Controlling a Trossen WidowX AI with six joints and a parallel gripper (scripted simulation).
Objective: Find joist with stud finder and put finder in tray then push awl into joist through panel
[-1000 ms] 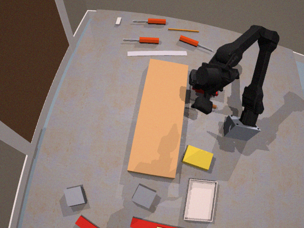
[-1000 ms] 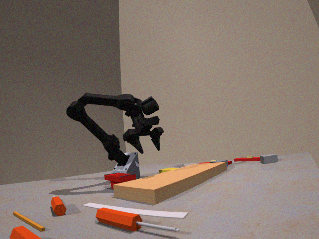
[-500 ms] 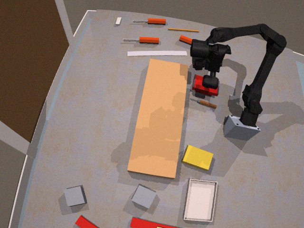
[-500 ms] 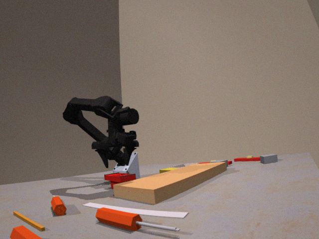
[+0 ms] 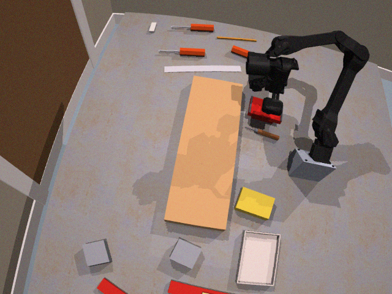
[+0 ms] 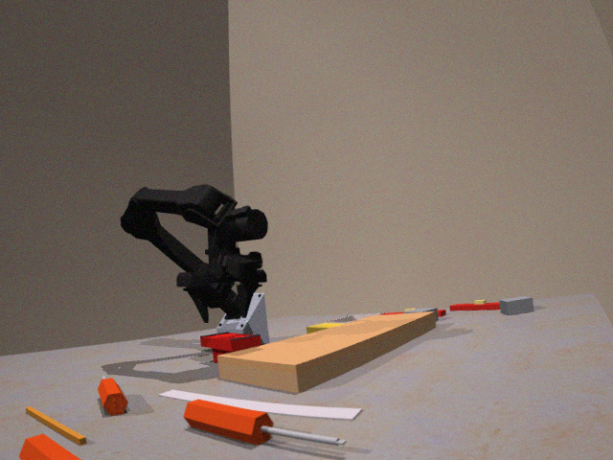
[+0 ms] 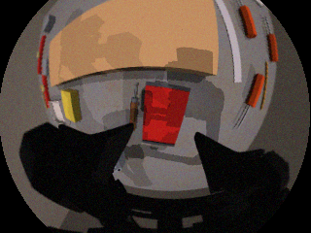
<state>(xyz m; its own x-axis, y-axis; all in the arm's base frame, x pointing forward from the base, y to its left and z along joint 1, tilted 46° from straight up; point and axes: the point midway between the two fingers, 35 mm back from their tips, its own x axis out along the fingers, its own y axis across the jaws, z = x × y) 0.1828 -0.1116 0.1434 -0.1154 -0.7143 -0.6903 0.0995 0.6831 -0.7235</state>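
Now: gripper tip 20 mm short of the red stud finder and 80 mm above it. From my gripper tip the other things lie so: white strip: 240 mm ahead, 170 mm to the right, 90 mm below; then brown-handled awl: 10 mm ahead, 70 mm to the left, 80 mm below; then yellow block: 10 mm ahead, 330 mm to the left, 70 mm below.
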